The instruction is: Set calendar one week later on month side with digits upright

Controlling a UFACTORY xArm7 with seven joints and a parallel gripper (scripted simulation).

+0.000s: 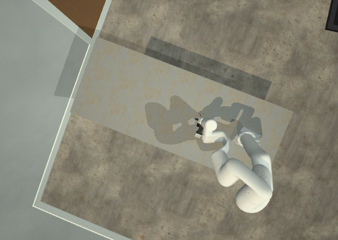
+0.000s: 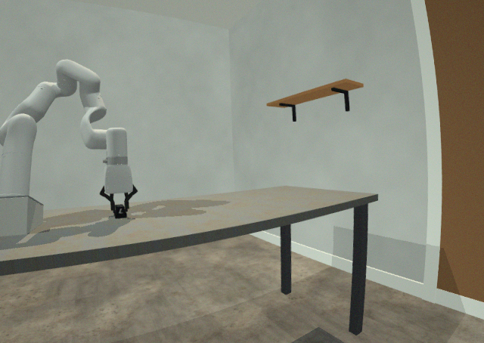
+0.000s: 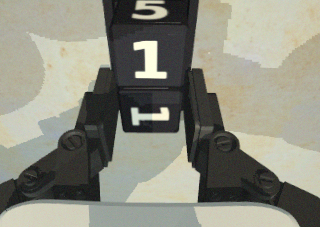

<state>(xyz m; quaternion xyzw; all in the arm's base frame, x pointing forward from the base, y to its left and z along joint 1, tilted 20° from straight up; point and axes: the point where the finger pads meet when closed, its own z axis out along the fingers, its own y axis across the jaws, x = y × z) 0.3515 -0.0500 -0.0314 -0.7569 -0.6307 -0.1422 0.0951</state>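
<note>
My hand is 2 cm to the right of the black calendar tray and 3 cm above it.
</note>
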